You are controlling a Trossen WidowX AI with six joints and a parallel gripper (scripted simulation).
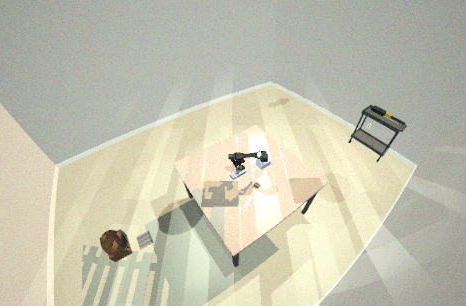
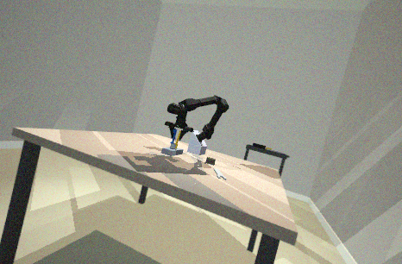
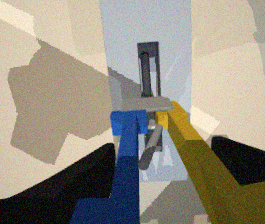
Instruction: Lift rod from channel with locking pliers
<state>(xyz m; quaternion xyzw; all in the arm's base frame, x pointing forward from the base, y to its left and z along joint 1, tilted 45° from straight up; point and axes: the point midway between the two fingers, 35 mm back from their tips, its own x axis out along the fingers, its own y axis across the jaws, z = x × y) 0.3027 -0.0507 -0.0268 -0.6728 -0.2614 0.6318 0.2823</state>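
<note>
Now: gripper tip 10 mm to the left of the grey link bar. Also, from my gripper tip: rod 90 mm below, 10 mm to the right; channel block 80 mm below, 10 mm behind; yellow handle 20 mm to the left, 10 mm above.
</note>
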